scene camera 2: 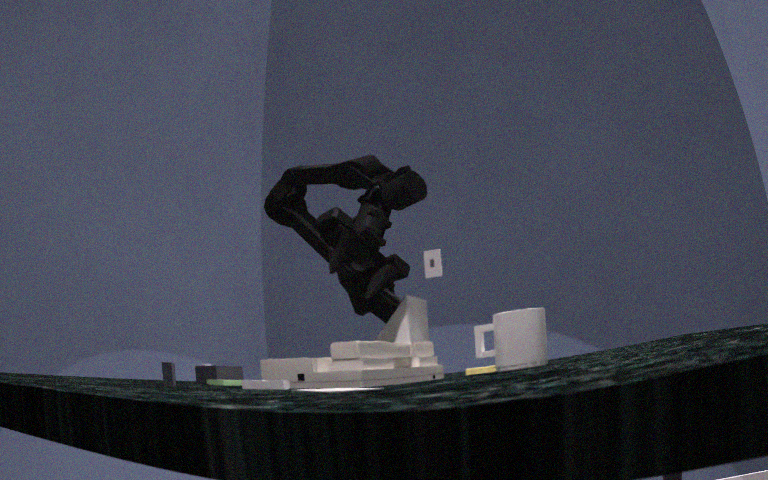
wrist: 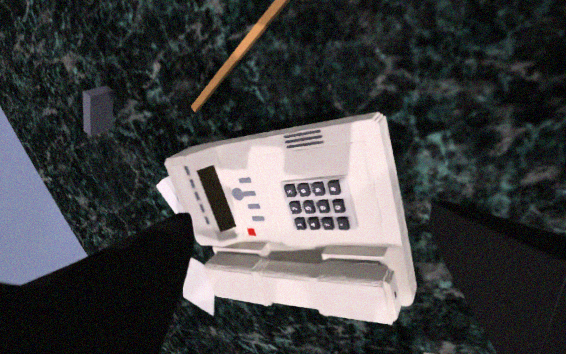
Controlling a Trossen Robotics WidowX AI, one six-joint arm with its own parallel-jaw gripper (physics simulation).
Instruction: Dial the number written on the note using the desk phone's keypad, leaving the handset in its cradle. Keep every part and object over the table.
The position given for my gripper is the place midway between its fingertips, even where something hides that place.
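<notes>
My gripper (scene camera 2: 350, 286), also (wrist: 312, 220). Handset (scene camera 2: 350, 350), also (wrist: 365, 290). Keypad (wrist: 350, 213). White desk phone (wrist: 231, 188). Thin white sheet (wrist: 197, 289).
</notes>
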